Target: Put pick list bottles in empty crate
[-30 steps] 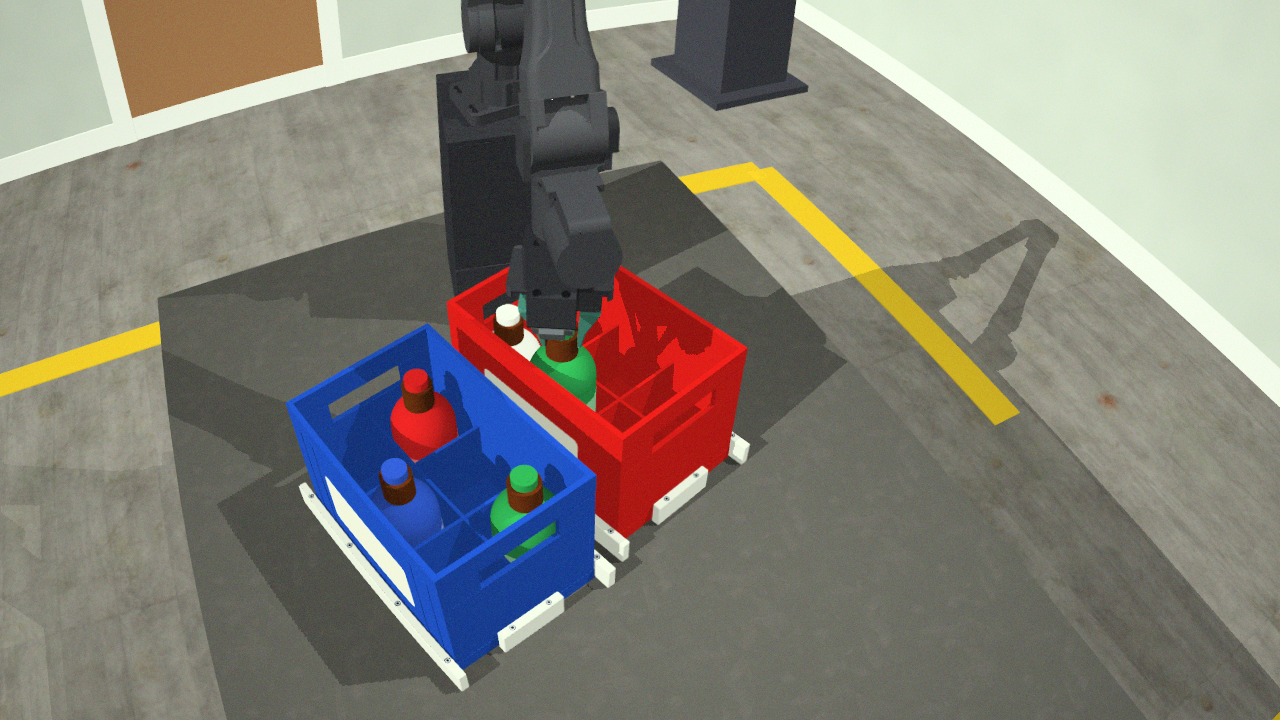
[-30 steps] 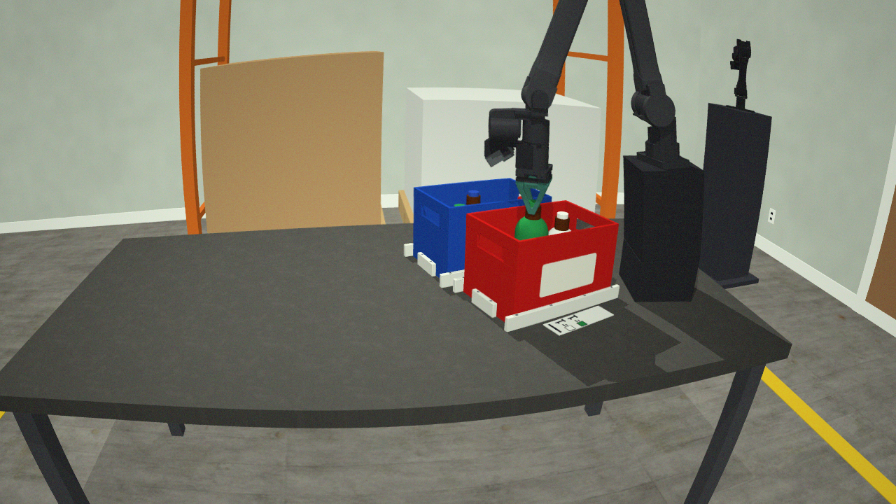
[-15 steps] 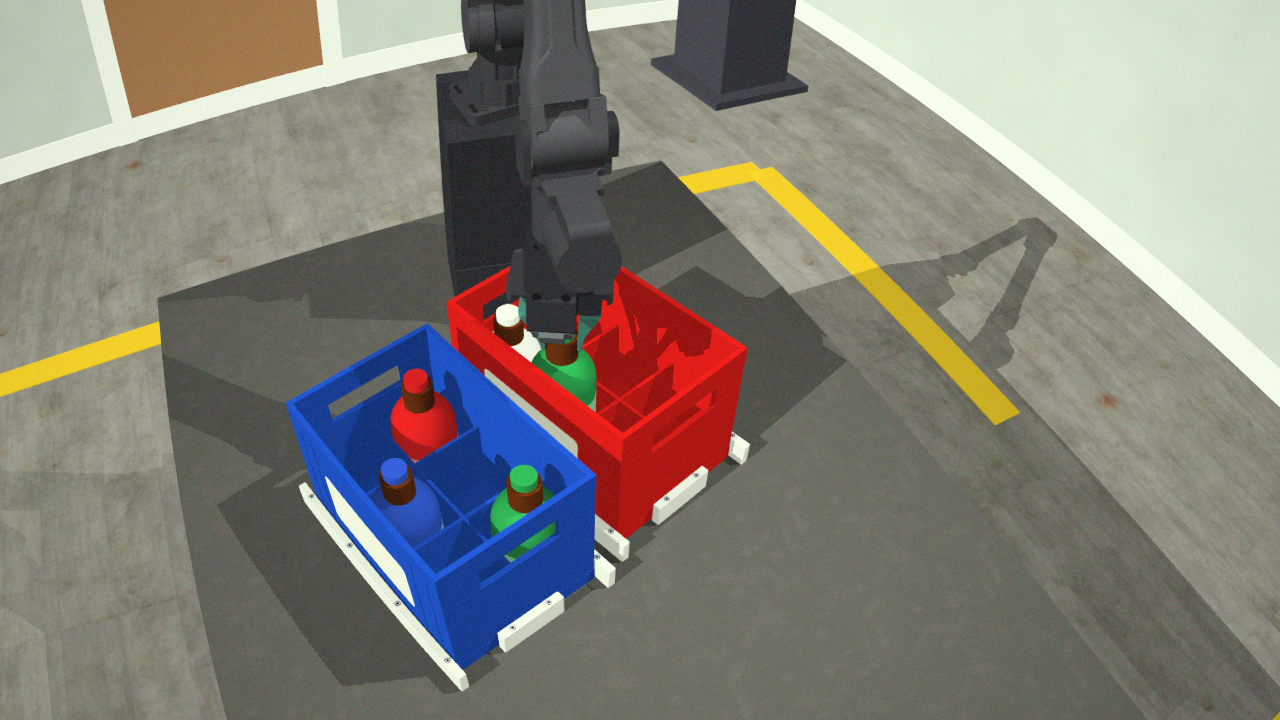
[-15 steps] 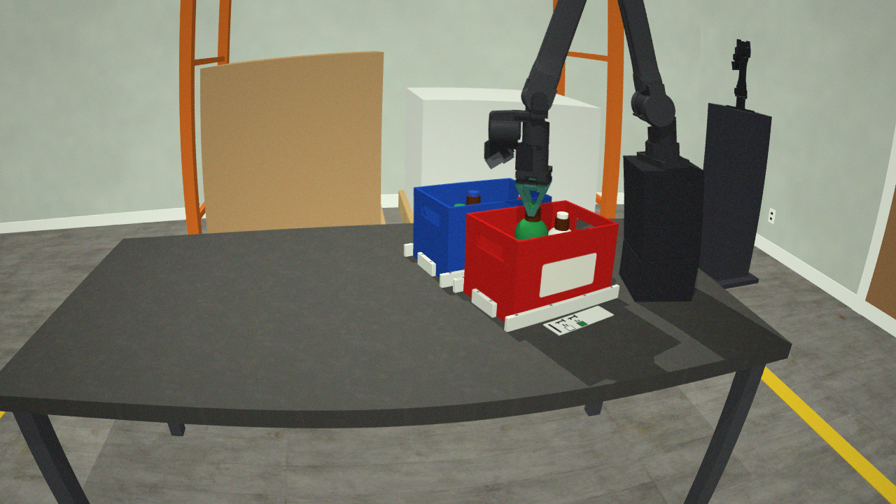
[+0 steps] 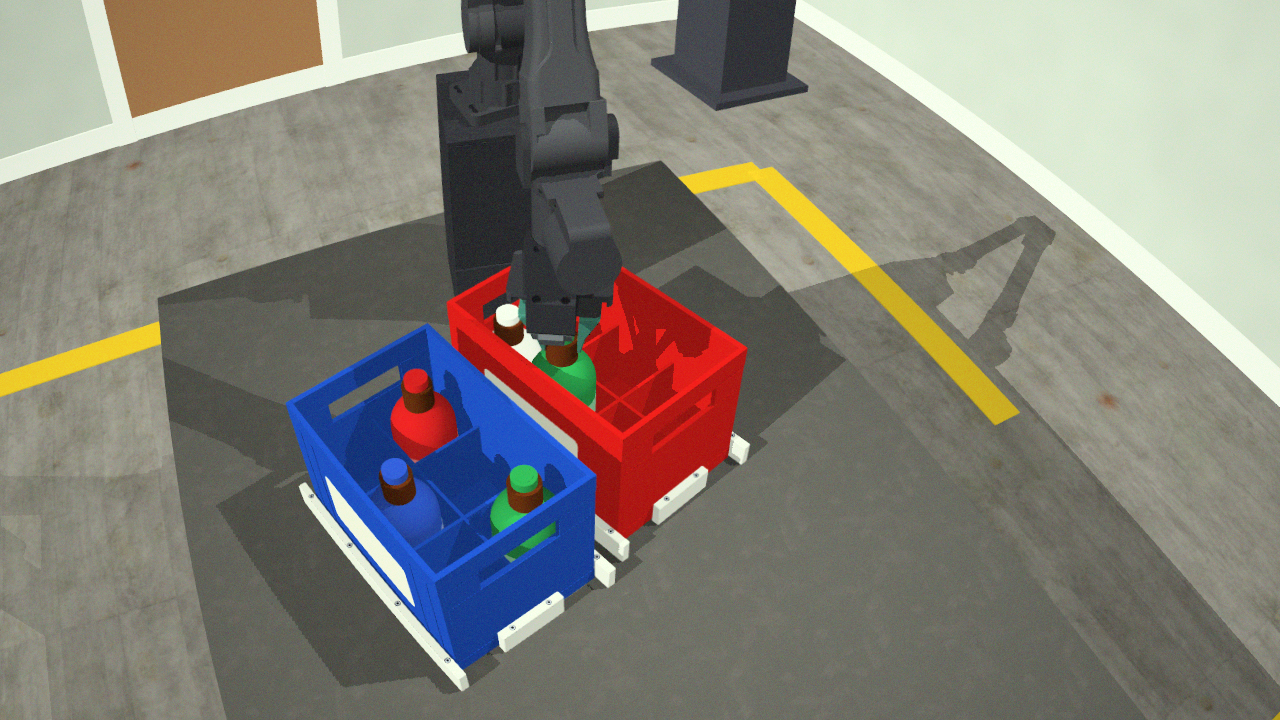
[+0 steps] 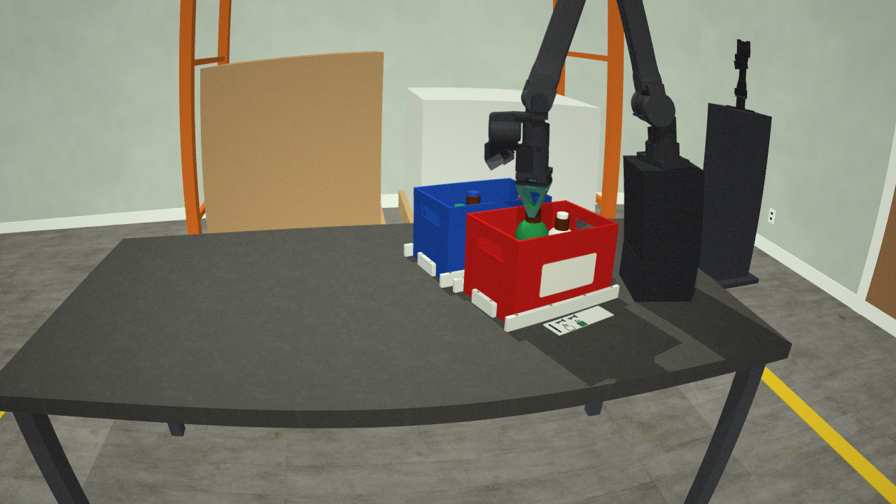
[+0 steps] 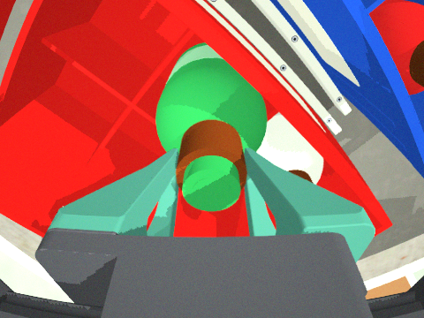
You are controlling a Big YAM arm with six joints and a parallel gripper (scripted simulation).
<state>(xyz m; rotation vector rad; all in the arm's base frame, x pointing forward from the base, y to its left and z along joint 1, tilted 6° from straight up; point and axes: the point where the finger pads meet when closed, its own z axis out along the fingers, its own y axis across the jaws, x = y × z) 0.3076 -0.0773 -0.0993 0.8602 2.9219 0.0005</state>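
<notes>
My gripper is now 6 cm above the green bottle. Also, from my hand: red bottle: 4 cm behind, 15 cm to the right, 9 cm below; then white-label bottle: 8 cm behind, 2 cm to the right, 9 cm below; then red crate: 1 cm behind, 4 cm to the left, 9 cm below.
</notes>
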